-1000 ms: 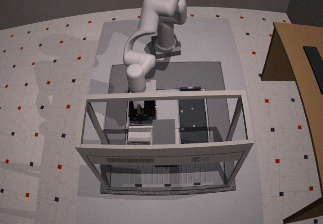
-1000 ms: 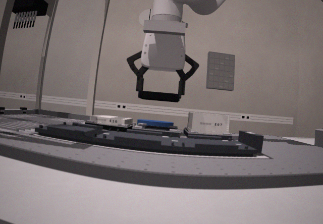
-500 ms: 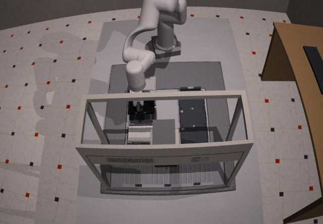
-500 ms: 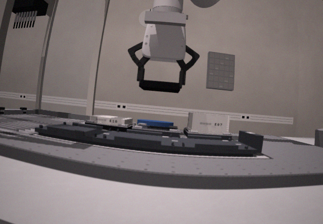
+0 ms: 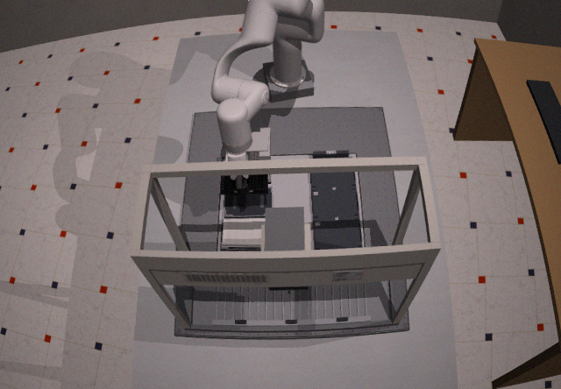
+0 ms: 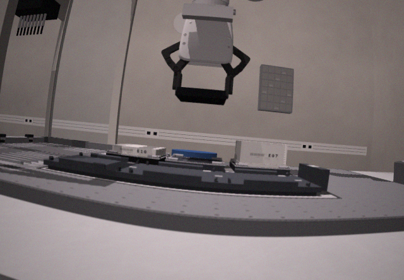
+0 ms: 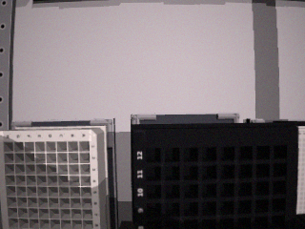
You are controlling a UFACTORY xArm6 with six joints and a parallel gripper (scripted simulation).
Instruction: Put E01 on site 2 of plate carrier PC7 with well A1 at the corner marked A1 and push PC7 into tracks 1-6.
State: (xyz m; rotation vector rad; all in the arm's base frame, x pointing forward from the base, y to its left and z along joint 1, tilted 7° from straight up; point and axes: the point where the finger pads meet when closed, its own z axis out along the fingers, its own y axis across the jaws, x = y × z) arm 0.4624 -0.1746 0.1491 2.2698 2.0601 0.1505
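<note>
Right now the plate carrier PC7 is 30 mm ahead of my hand, 250 mm to the left of it and 120 mm below it. From my hand the other things lie so: nest S2 (130 mm below); then well plate E01 (10 mm below); then pipetting head (360 mm ahead, 80 mm to the left, 140 mm above).
</note>
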